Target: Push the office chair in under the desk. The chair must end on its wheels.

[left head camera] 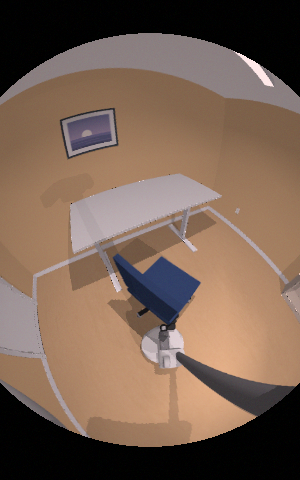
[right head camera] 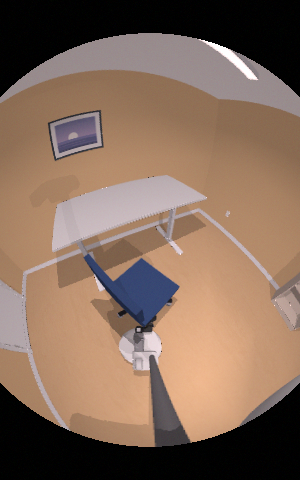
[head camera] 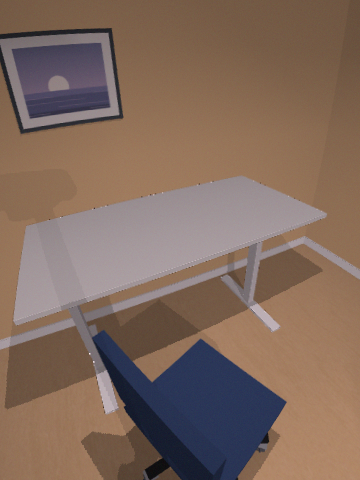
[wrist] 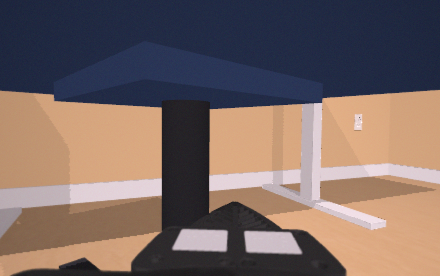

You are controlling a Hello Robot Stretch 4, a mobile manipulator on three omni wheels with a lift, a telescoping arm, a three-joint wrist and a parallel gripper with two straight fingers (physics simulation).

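Places are measured from the robot's base along level axes (x down, y right, z back), in metres.
Pixels of known places: gripper, fingertip midpoint: [wrist: 234, 222].
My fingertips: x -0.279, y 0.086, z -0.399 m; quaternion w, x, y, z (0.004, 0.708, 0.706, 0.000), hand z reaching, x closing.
Observation:
For each thing: its middle in the pictures, then the offset to it from my fingertips. "*": a spot on its surface instead. Level surfaces: height alone.
- blue office chair, surface spot: [head camera: 220, 390] * dx -0.163, dy +0.017, dz -0.192 m
- desk, its level: dx -0.643 m
- seat's underside, surface spot: [wrist: 225, 30] * dx -0.103, dy -0.005, dz +0.033 m
- black column, body centre: [wrist: 185, 218] dx +0.041, dy -0.052, dz -0.123 m
- desk's right leg, surface spot: [wrist: 311, 150] * dx +0.051, dy +0.352, dz -1.110 m
The blue office chair [head camera: 220, 390] [left head camera: 172, 282] [right head camera: 147, 287] stands upright in front of the desk [head camera: 165, 235] [left head camera: 135, 205] [right head camera: 125, 207]. Its backrest is on the left side, turned at an angle to the desk's front edge, and its seat points to the right and away. Parts of its dark wheeled base show below the seat. In the wrist view the seat's underside [wrist: 225, 30] fills the top and the black column [wrist: 185, 165] stands ahead, slightly left. My gripper [wrist: 234, 222] is shut and empty, low under the seat. The seat hides its fingers in the head views.
The desk's right leg [head camera: 252, 275] [wrist: 311, 150] has a long foot on the floor. The left leg [head camera: 85, 330] [left head camera: 107, 265] stands behind the backrest. A wall runs behind the desk. A pale box-like unit [right head camera: 292, 307] is at the far right, and a white surface [left head camera: 17, 320] at the left.

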